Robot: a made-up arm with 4 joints.
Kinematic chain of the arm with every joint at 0, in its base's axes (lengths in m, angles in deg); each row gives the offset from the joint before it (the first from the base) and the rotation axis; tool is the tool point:
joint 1: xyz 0 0 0.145 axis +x
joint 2: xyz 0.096 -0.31 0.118 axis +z
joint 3: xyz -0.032 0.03 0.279 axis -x
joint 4: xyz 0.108 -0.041 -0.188 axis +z
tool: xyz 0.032 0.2 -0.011
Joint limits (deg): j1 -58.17..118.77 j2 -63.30..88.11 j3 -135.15..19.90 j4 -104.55..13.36
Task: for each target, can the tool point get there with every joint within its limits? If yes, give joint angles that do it. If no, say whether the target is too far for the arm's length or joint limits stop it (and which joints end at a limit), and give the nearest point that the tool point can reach.
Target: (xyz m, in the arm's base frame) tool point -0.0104 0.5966 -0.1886
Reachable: no: joint limits stop it (at a limit: joint 1, joint 4) | nearest point 0.0529 0.3467 0.2921 | short by 0.545 m
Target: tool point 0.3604 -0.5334 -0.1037
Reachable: yes | joints 93.34 -31.76 -94.39 -20.47
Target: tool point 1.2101 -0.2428 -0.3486
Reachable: no: too far | nearest point 0.4670 -0.2288 -0.3202 | short by 0.744 m
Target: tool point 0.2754 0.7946 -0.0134
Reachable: no: joint limits stop it (at a limit: joint 1, joint 3) | nearest point 0.1705 0.4106 0.3426 | short by 0.534 m
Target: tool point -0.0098 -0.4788 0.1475
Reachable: yes | joints 92.01 70.10 -113.21 -68.29
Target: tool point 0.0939 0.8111 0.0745
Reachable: no: joint limits stop it (at a limit: joint 1, joint 3) | nearest point 0.0951 0.4306 0.3553 | short by 0.473 m
